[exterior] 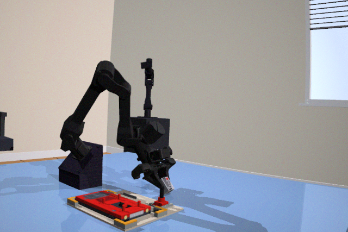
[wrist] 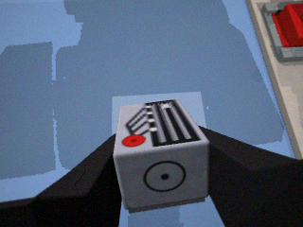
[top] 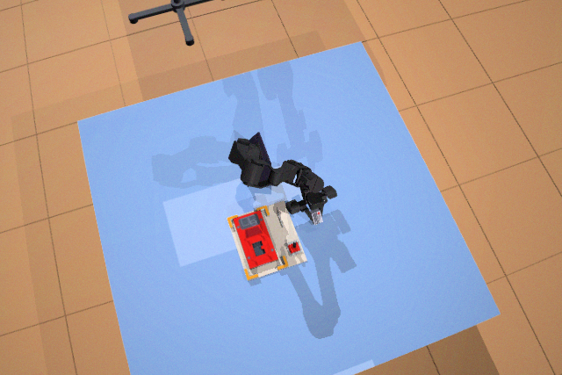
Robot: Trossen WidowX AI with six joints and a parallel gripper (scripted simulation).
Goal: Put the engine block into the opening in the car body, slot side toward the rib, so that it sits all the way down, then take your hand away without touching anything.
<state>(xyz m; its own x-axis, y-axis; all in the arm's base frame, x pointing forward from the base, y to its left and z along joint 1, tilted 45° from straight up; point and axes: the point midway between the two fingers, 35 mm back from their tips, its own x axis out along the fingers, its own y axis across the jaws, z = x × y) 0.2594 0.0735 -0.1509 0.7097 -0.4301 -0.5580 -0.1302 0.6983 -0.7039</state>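
Now: the grey engine block 1 cm to the right of my gripper tip, 1 cm behind it and 1 cm above it. Round my gripper tip: dark peg: 11 cm to the right, 8 cm ahead, 2 cm above.
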